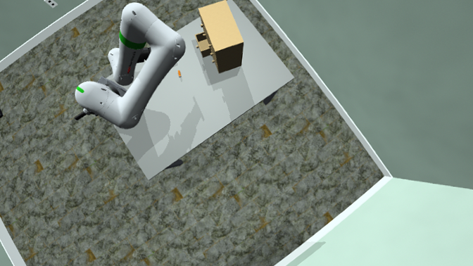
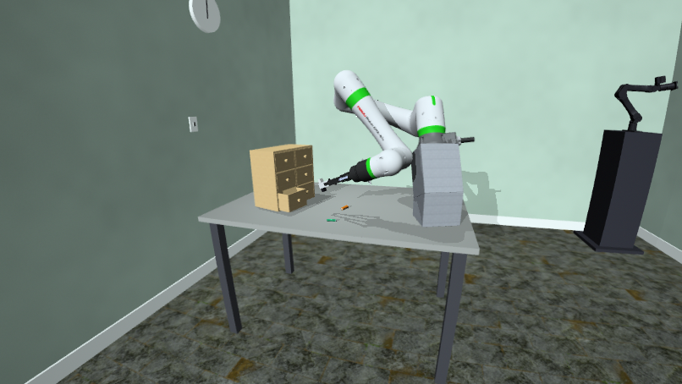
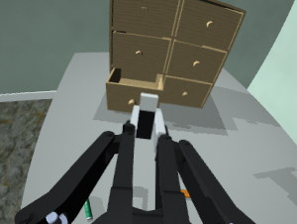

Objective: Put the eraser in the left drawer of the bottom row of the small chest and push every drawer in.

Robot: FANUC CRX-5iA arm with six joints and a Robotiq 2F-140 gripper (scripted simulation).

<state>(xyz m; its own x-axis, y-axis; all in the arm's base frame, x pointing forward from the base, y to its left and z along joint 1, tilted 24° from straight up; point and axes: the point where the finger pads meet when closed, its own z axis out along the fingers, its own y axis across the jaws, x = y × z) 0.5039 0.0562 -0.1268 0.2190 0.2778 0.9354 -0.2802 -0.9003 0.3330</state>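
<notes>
Now: the eraser 30 mm ahead of my hand and 10 mm to the right of it. From my hand the other things lie so: green stick 140 mm below, 100 mm to the left, 50 mm behind; then orange stick 140 mm below, 80 mm to the right, 70 mm behind.
</notes>
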